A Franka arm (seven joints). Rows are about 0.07 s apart.
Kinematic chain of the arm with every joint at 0, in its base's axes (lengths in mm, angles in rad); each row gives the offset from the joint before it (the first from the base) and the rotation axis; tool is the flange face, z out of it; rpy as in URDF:
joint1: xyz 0 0 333 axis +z
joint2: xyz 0 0 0 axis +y
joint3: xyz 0 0 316 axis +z
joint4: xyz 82.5 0 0 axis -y
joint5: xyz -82.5 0 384 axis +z
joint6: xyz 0 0 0 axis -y
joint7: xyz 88 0 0 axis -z
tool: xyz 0 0 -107 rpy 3.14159 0 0
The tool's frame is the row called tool.
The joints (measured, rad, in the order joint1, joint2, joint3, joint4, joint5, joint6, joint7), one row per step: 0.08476 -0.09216 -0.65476 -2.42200 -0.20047 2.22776 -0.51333; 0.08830 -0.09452 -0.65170 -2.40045 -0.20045 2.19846 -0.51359; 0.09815 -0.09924 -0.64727 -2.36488 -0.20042 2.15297 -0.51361; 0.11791 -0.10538 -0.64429 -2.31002 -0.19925 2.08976 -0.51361; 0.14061 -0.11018 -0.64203 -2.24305 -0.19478 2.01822 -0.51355; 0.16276 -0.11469 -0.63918 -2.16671 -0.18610 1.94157 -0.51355; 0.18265 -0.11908 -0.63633 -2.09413 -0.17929 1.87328 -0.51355
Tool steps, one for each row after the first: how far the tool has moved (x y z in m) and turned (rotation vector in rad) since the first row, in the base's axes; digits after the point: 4 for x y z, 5 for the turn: 0.0041 -0.0003 0.0076 0.00051 0.00603 0.00304; 0.0117 0.0007 0.0209 0.00031 0.01246 0.01111; 0.0236 0.0030 0.0418 -0.00150 0.01656 0.02383; 0.0367 0.0059 0.0676 -0.00313 0.01754 0.03494; 0.0497 0.0094 0.0977 -0.00296 0.01311 0.04298; 0.0603 0.0134 0.1274 -0.00428 0.00454 0.05120
